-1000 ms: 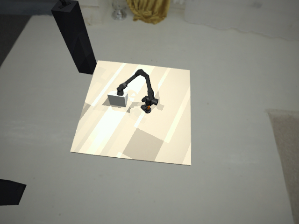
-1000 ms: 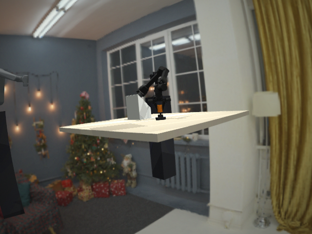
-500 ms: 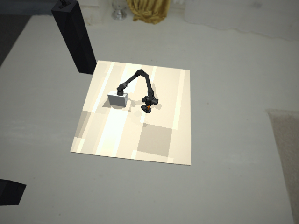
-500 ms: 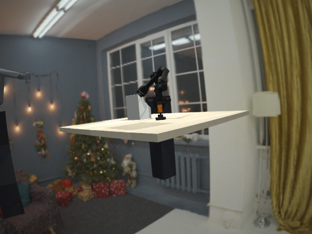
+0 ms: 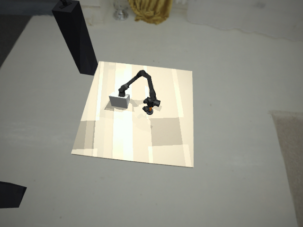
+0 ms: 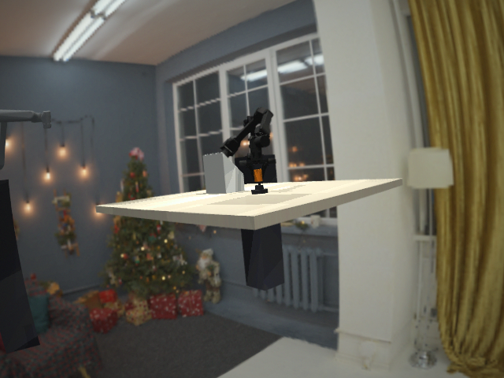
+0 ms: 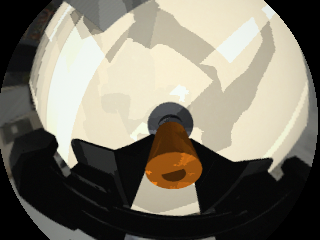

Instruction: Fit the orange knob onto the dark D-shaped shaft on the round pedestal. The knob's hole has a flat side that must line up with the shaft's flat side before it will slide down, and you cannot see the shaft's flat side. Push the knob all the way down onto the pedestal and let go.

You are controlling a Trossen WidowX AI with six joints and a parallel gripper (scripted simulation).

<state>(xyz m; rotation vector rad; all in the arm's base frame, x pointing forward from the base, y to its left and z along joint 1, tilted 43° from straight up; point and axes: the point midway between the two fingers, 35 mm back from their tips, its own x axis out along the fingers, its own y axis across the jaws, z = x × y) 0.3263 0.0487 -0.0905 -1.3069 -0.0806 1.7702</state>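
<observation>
Right now my gripper tip is 20 mm below the orange knob. From my gripper tip the other things lie so: dark round pedestal (40 mm below).
</observation>
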